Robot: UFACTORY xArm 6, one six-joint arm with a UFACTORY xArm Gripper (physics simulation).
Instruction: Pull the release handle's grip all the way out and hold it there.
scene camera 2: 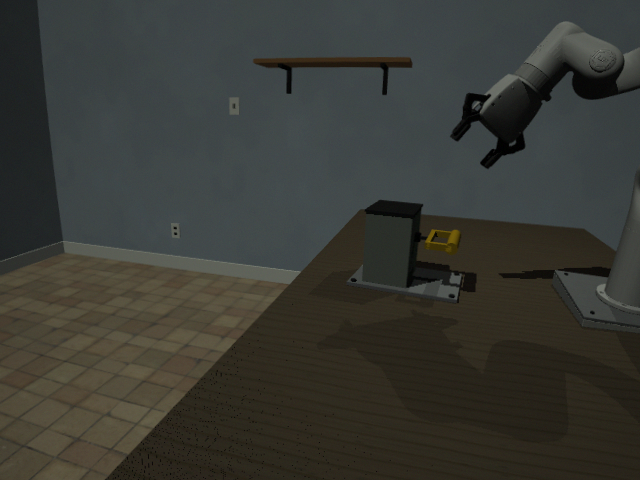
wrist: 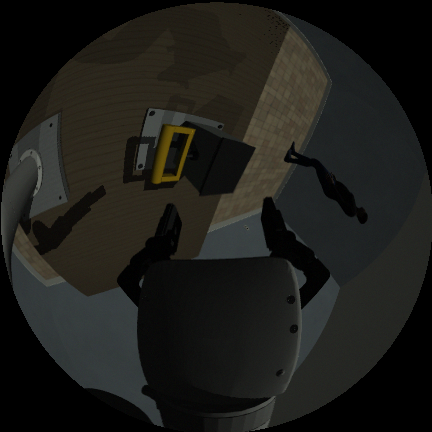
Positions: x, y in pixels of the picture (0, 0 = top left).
Labels:
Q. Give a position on a yellow grip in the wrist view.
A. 156, 176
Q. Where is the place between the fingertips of the gripper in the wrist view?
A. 219, 209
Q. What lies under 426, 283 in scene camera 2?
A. A base plate.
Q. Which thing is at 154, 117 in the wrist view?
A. A base plate.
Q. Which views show the gripper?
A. Scene camera 2 and the wrist view: all of them.

